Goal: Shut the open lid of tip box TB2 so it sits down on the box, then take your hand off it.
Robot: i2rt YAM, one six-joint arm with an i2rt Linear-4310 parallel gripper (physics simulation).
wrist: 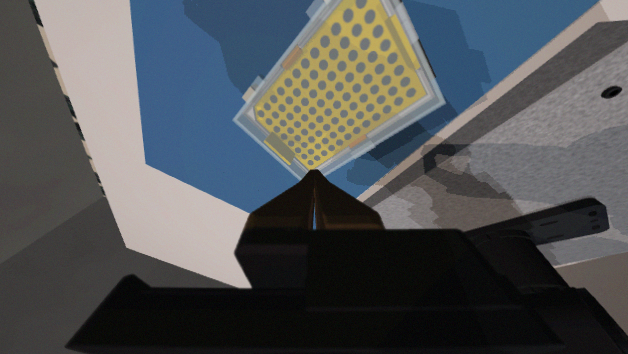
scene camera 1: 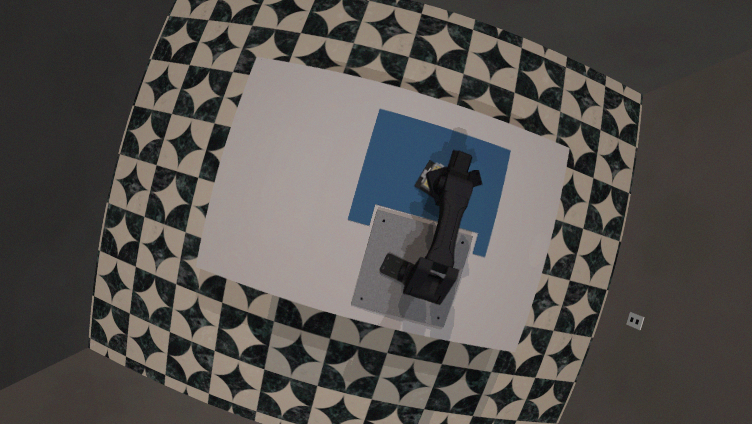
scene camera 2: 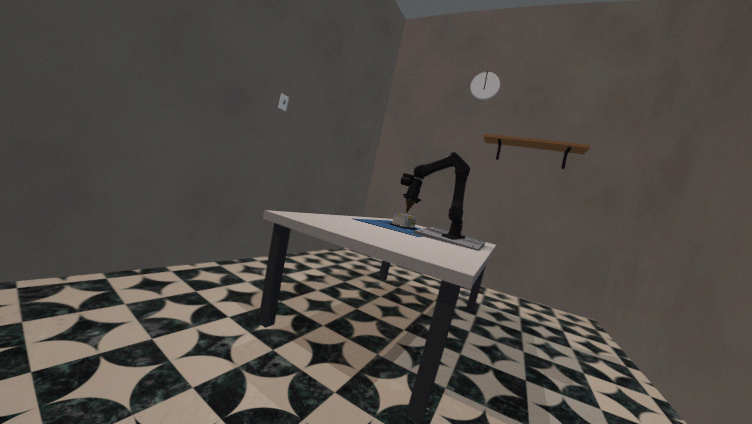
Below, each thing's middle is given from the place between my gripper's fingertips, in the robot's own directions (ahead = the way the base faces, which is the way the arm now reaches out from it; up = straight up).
Now: hand 40 mm to the left of the clear lid (wrist: 346,83), 30 mm above it and 20 mm short of it.
